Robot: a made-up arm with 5 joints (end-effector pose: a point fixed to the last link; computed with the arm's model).
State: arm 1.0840 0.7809 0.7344 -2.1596 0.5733
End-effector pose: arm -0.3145 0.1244 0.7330 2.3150 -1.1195 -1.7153
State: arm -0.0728 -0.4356 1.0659 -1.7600 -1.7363
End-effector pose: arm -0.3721 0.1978 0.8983 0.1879 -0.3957 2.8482
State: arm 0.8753 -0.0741 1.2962 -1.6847 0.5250
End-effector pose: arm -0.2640 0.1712 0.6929 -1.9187 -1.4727 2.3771
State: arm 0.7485 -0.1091 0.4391 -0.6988 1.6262
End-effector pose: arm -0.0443 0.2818 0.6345 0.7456 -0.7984 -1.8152
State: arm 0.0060 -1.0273 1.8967 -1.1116 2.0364
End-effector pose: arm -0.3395 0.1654 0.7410 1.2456 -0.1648 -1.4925
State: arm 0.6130 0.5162 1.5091 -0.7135 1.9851
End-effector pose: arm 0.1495 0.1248 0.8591 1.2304 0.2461 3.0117
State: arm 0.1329 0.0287 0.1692 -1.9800 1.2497
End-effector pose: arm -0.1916 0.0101 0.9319 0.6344 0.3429 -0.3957
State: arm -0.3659 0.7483 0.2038 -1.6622 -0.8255
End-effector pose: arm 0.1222 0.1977 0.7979 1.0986 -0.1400 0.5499
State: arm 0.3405 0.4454 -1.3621 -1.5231 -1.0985
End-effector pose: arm 0.0650 0.2199 0.8915 2.3752 -0.5983 0.7626
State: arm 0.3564 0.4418 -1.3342 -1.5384 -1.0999
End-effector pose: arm 0.0625 0.2148 0.8971 2.3439 -0.6219 0.7632
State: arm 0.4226 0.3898 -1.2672 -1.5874 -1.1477
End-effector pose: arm 0.0430 0.2064 0.9170 2.2742 -0.7323 0.7984
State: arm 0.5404 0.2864 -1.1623 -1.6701 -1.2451
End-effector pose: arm -0.0006 0.1939 0.9490 2.1312 -0.9315 0.9253
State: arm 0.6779 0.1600 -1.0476 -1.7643 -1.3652
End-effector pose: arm -0.0620 0.1782 0.9785 1.8283 -1.1409 1.2525
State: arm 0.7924 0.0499 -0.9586 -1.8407 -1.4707
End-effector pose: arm -0.1193 0.1633 0.9938 1.3300 -1.2450 1.8058
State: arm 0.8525 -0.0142 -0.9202 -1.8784 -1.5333
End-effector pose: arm -0.1501 0.1558 0.9975 1.0132 -1.2518 2.1730
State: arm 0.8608 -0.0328 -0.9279 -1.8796 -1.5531
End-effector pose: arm -0.1531 0.1576 0.9965 1.0011 -1.2555 2.2112
